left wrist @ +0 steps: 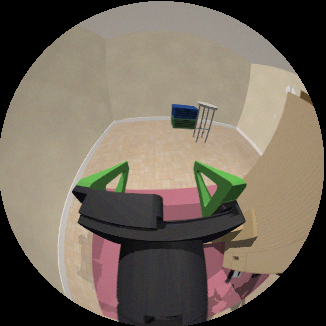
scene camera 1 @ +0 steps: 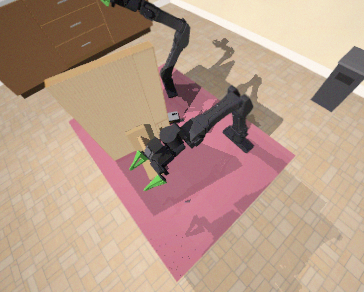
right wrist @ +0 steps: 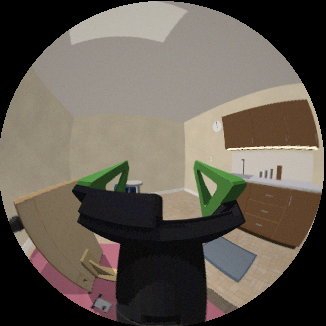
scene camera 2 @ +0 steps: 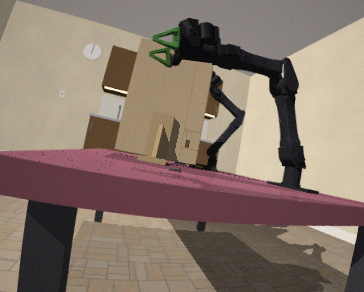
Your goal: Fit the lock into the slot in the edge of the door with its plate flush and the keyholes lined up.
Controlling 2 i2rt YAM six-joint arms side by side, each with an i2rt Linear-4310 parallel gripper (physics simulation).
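Places are measured from the left arm's base along level axes (x back, y right, z up), in millimetres.
Pixels of known places: left gripper, fingertip midpoint: (left wrist: 160, 164) (scene camera 1: 137, 180) (scene camera 2: 150, 46); right gripper, fingertip midpoint: (right wrist: 160, 163); left arm's base, origin of the base link: (scene camera 1: 237, 139) (scene camera 2: 290, 188); right arm's base, origin of the base link: (scene camera 1: 169, 88).
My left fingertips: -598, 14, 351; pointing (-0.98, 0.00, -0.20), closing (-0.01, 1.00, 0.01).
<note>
For each thing: its middle in the pictures, then the offset to it from my left fingertips, as dx, dy, dz. "*": a spot on its surface instead.
- lock, body centre: (scene camera 2: 203, 167) (scene camera 1: 172, 117) (left wrist: 236, 270) +395, +379, -340
- tall wooden door, body centre: (left wrist: 277, 210) (scene camera 2: 167, 99) (scene camera 1: 127, 114) (right wrist: 72, 242) +129, +331, -51
- wooden brace, surface spot: (left wrist: 245, 232) * +147, +281, -169
- small dark grey piece, body centre: (scene camera 2: 174, 169) (scene camera 1: 186, 201) +123, -106, -347
The lock (scene camera 1: 173, 116) (left wrist: 235, 273) (right wrist: 103, 304), a small grey box with a plate, lies on the pink table top beside the door's lower corner. The tall wooden door (scene camera 1: 105, 95) (scene camera 2: 165, 90) (left wrist: 295, 165) (right wrist: 55, 230) stands upright. A small dark hole (scene camera 2: 187, 144) shows low in its face; the slot in its edge cannot be made out. My left gripper (scene camera 1: 138, 179) (scene camera 2: 152, 46) (left wrist: 160, 164) is open and empty, high above the table, in front of the door's face and away from the lock. My right gripper (right wrist: 160, 163) is open and empty, far from the lock; it is partly cut off in scene camera 1.
A wooden brace (scene camera 2: 167, 135) (left wrist: 245, 232) (right wrist: 100, 272) stands against the door's face. A small dark grey piece (scene camera 1: 187, 201) (scene camera 2: 175, 170) lies on the pink table top (scene camera 1: 175, 250) (scene camera 2: 165, 195). Brown cabinets (scene camera 1: 75, 35) (right wrist: 265, 210) stand beyond the door.
</note>
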